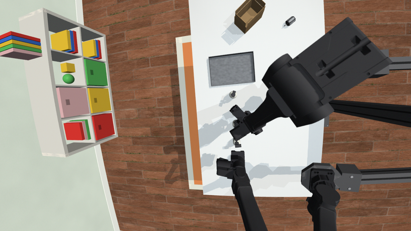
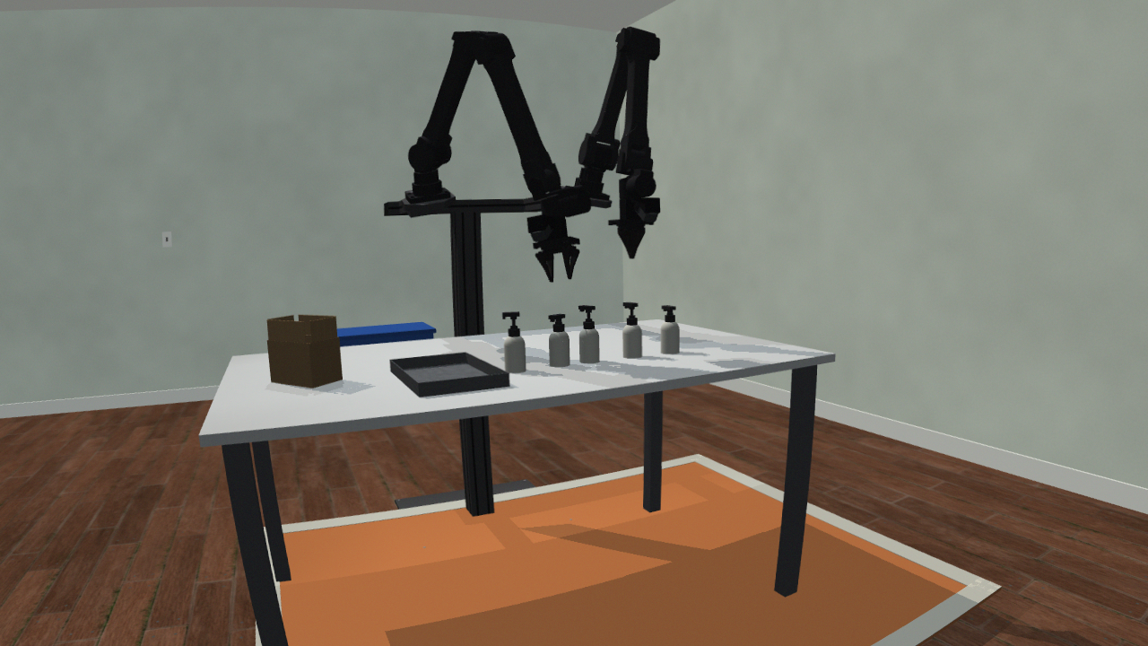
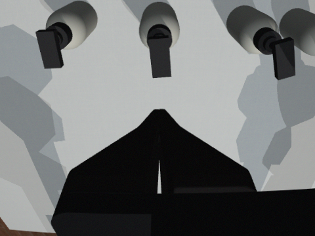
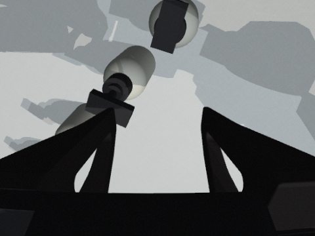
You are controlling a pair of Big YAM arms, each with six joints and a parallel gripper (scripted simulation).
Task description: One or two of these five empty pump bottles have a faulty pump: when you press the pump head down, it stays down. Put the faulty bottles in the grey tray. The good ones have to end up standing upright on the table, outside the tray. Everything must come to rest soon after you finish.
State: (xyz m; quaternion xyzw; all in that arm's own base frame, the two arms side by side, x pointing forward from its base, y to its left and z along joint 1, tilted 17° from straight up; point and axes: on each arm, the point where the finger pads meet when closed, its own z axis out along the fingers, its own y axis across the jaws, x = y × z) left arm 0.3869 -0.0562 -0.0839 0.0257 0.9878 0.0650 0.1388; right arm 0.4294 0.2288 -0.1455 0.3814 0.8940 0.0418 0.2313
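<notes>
Now: right hand 80 mm short of the grey tray, 300 mm to the left of it and 200 mm above it.
</notes>
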